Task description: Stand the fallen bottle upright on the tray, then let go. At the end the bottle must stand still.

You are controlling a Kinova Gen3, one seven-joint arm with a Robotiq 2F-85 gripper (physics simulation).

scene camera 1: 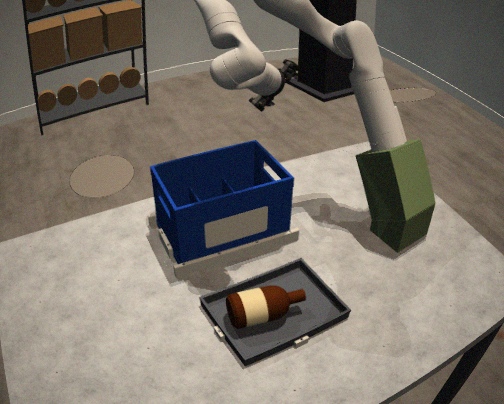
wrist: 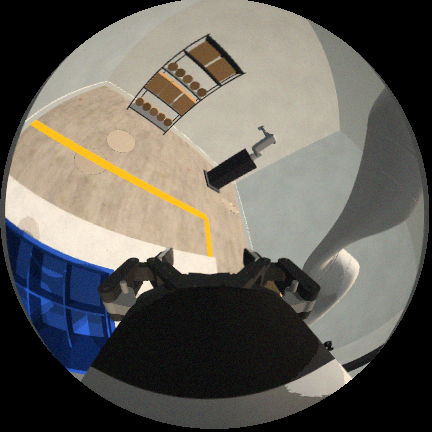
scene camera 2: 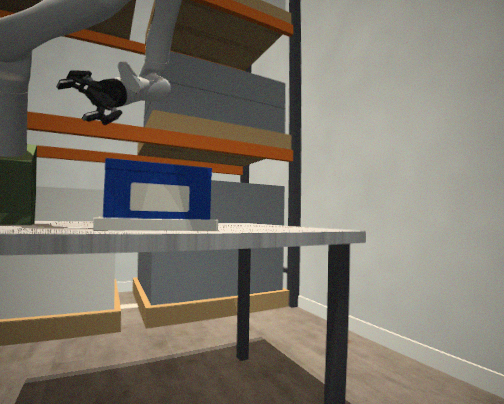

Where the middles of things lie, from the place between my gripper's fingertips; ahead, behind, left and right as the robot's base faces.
Scene:
Now: hand 24 cm short of the blue crate (scene camera 1: 206, 203), 21 cm above it and 7 cm to the right of it. The rest, counted from my hand: brown bottle (scene camera 1: 260, 305) 35 cm to the left, 31 cm ahead, 25 cm below; then dark grey tray (scene camera 1: 322, 308) 35 cm to the left, 29 cm ahead, 28 cm below.

